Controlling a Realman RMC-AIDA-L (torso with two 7-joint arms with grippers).
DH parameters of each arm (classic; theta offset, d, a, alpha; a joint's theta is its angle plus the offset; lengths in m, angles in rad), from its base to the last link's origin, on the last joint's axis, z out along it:
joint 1: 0 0.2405 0 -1.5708
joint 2: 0 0 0 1.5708
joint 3: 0 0.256 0 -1.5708
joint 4: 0 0 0 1.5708
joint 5: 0 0.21 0 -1.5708
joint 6: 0 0 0 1.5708
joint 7: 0 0.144 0 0
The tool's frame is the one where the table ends.
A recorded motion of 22 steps. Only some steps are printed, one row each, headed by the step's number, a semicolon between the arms.
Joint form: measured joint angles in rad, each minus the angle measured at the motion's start. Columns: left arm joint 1, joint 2, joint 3, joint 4, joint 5, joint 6, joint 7; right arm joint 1, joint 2, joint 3, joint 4, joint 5, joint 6, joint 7.
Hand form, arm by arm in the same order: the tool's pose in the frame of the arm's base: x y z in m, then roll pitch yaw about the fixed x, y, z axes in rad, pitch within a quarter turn. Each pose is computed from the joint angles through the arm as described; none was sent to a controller.
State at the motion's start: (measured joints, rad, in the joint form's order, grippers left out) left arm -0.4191 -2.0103 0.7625 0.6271 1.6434 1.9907 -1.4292; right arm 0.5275 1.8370 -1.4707 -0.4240 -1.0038 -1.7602 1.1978
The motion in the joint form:
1: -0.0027 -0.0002 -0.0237 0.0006 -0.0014 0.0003 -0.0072; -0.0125 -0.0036 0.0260 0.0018 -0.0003 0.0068 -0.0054
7: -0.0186 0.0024 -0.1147 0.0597 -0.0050 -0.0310 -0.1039; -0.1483 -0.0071 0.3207 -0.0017 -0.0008 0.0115 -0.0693
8: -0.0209 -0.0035 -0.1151 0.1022 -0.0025 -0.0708 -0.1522; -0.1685 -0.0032 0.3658 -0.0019 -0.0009 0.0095 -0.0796
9: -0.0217 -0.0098 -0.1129 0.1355 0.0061 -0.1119 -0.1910; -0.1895 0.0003 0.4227 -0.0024 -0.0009 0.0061 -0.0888
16: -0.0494 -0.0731 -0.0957 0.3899 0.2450 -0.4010 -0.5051; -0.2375 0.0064 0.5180 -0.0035 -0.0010 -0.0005 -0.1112
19: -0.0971 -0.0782 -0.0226 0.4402 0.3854 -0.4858 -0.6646; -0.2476 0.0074 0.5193 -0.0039 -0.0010 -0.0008 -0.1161
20: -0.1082 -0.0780 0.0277 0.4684 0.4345 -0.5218 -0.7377; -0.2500 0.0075 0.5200 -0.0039 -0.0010 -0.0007 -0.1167
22: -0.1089 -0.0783 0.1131 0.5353 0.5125 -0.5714 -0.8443; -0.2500 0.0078 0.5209 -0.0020 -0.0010 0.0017 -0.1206
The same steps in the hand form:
1: -0.2439 0.2757 0.0515 2.9449 -0.8784 0.4890; 0.2292 0.3119 0.0417 3.0953 0.8672 -0.2746
7: -0.2422 0.2914 0.0723 3.0148 -0.9136 0.5064; 0.2735 0.3045 0.0918 -2.6921 1.0157 -0.0459
8: -0.2402 0.2988 0.0752 3.0402 -0.8981 0.5223; 0.2801 0.3012 0.0984 -2.6037 1.0316 0.0044
9: -0.2395 0.3051 0.0761 3.0638 -0.8817 0.5419; 0.2875 0.2976 0.1073 -2.4908 1.0476 0.0733
16: -0.2379 0.3466 0.0735 -3.0274 -0.6986 0.7166; 0.3038 0.2860 0.1224 -2.2835 1.0563 0.1951
19: -0.2288 0.3645 0.0621 -2.9926 -0.5731 0.7991; 0.3065 0.2829 0.1223 -2.2754 1.0536 0.1939
20: -0.2240 0.3705 0.0578 -2.9660 -0.5242 0.8229; 0.3072 0.2822 0.1224 -2.2734 1.0532 0.1932
22: -0.2176 0.3762 0.0543 -2.8960 -0.4553 0.8338; 0.3078 0.2823 0.1222 -2.2677 1.0510 0.1954

